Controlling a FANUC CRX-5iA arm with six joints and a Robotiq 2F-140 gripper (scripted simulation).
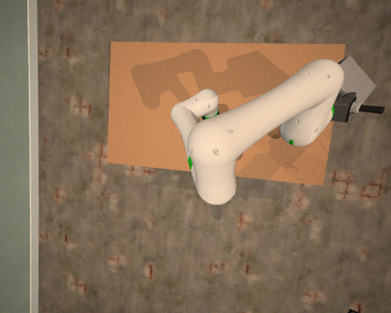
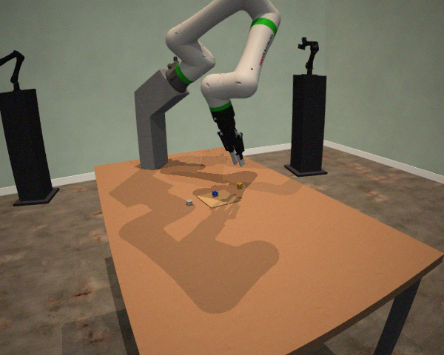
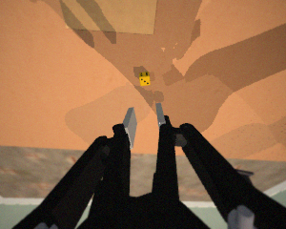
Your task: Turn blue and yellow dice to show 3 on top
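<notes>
Right now my hand is 10 mm past the yellow die, 10 mm to the right of it and 130 mm above it. Also, from my hand: blue die: 70 mm ahead, 120 mm to the right, 130 mm below; white die: 130 mm ahead, 240 mm to the right, 130 mm below; tan mat: 100 mm ahead, 110 mm to the right, 140 mm below.
</notes>
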